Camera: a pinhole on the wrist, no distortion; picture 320 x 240 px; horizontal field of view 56.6 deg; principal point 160.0 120.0 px. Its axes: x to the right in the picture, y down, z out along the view. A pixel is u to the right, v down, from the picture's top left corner.
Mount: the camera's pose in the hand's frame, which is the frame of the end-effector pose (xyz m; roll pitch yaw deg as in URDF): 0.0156 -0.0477 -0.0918 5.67 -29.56 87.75
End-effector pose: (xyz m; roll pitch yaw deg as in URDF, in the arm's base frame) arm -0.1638 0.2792 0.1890 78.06 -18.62 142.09
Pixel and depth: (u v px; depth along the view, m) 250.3 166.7 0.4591
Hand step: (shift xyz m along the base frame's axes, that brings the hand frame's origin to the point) 0.2415 0.3243 -0.0731
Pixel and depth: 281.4 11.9 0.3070
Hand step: 0.0208 0.2877 0.0111
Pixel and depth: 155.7 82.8 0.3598
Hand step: 0.0454 0.2892 -0.1428
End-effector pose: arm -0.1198 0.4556 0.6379 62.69 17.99 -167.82
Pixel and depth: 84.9 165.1 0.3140
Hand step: 0.0084 0.2614 -0.1640
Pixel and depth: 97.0 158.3 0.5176
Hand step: -0.0193 0.4632 -0.1992
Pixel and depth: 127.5 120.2 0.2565
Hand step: -0.0362 0.1913 -0.1281
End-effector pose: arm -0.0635 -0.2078 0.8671 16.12 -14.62 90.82
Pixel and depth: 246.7 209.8 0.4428
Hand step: 0.2535 -0.1500 0.2794
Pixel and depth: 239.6 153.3 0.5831
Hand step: 0.3320 -0.0993 0.4073
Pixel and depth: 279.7 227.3 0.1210
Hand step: 0.0746 -0.0203 0.0160
